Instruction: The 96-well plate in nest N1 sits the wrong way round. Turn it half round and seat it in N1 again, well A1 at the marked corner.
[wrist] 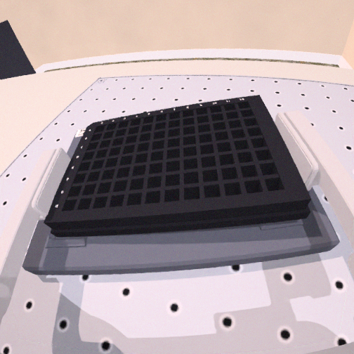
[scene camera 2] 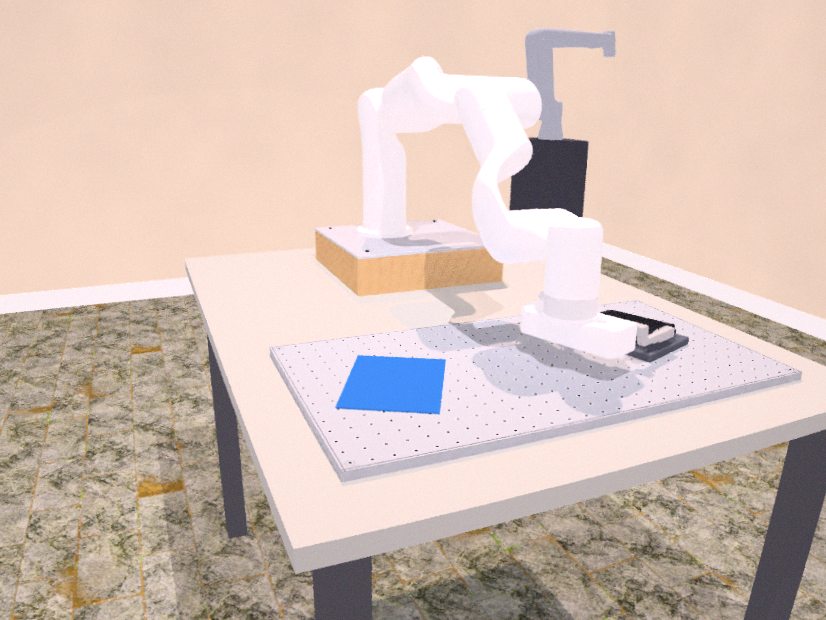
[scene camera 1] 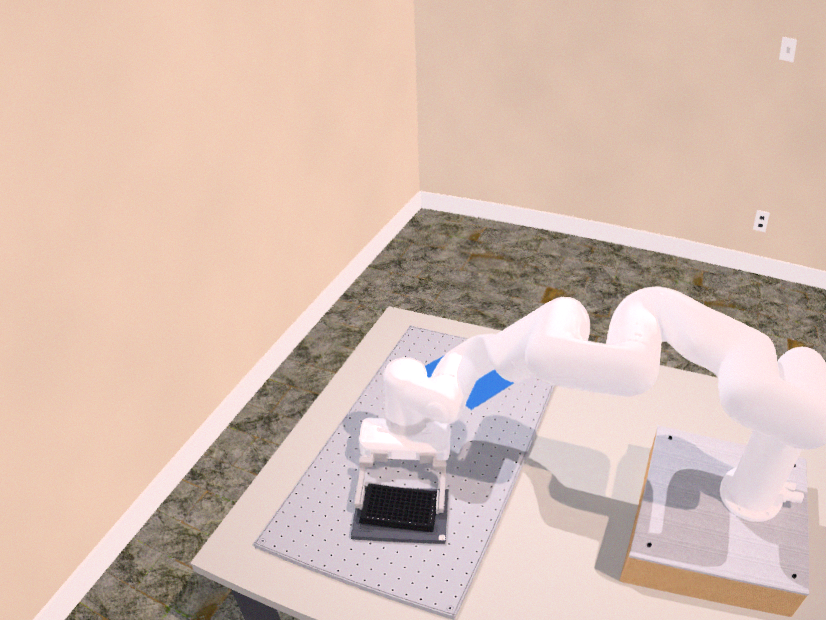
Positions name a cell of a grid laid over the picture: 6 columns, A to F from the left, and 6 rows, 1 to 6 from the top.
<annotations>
My gripper shows in the wrist view (C3), in scene camera 2 (E4) and in scene camera 1 (C5).
</annotations>
